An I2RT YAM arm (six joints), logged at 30 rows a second.
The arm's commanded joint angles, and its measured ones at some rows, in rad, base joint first. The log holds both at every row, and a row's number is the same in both.
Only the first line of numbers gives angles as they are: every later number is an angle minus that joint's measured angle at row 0.
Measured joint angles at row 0:
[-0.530, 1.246, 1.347, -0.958, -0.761, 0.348]
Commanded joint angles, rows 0 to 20:
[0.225, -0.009, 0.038, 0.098, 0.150, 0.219]
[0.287, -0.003, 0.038, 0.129, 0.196, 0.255]
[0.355, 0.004, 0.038, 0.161, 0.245, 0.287]
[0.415, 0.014, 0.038, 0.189, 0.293, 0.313]
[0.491, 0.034, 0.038, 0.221, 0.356, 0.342]
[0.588, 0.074, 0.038, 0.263, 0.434, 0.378]
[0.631, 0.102, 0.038, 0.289, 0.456, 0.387]
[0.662, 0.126, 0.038, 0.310, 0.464, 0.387]
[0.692, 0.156, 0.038, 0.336, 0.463, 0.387]
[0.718, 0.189, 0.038, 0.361, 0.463, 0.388]
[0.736, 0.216, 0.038, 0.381, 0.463, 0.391]
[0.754, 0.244, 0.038, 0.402, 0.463, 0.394]
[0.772, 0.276, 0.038, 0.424, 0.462, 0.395]
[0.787, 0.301, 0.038, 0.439, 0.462, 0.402]
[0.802, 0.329, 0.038, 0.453, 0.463, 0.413]
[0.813, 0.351, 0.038, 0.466, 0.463, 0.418]
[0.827, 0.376, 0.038, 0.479, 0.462, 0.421]
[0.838, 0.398, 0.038, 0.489, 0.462, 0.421]
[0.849, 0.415, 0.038, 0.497, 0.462, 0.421]
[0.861, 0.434, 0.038, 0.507, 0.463, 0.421]
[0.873, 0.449, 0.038, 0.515, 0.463, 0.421]
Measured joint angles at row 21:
[0.832, 0.416, 0.022, 0.490, 0.449, 0.399]
